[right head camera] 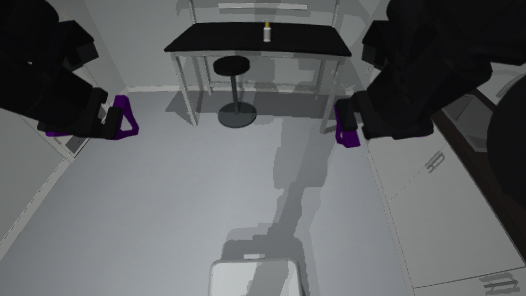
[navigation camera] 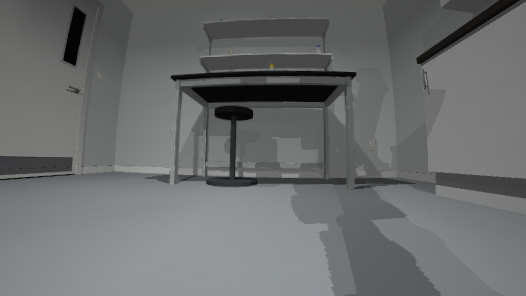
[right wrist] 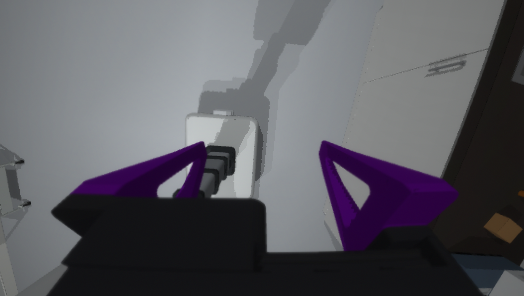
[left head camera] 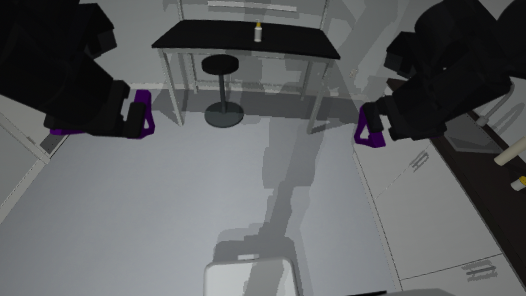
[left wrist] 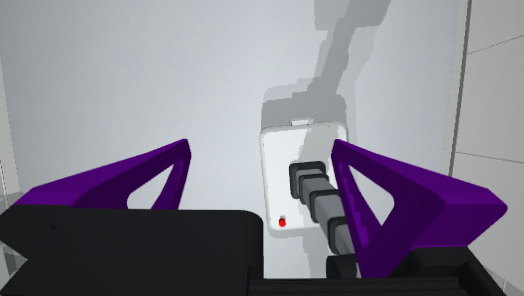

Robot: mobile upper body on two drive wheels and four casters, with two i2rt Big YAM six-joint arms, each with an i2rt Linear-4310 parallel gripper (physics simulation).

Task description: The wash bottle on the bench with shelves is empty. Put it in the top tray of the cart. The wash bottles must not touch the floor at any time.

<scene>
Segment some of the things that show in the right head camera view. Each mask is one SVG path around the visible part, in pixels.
My left gripper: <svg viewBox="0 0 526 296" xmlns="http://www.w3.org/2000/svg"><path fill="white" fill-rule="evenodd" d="M17 113L39 121L37 130L46 132L46 136L49 137L73 135L80 138L119 140L138 135L139 126L133 116L127 96L115 96L113 107L108 108L105 123L102 124L102 119L98 118L101 103L106 104L108 92L100 87L93 87L87 107L83 109L49 91L51 85L50 76L42 70L45 76L45 84L40 97L28 110ZM123 115L131 124L132 130L122 131L120 129Z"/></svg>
My right gripper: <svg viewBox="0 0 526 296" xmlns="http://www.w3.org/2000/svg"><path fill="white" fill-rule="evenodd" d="M441 109L429 109L409 98L408 90L404 83L404 71L400 75L399 80L401 90L377 112L374 111L367 90L357 91L351 98L337 100L334 105L337 122L336 141L346 148L361 146L356 131L358 125L354 112L359 112L363 121L361 129L366 140L369 141L370 139L380 137L392 137L394 140L425 137L433 134L434 125L430 115Z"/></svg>
</scene>
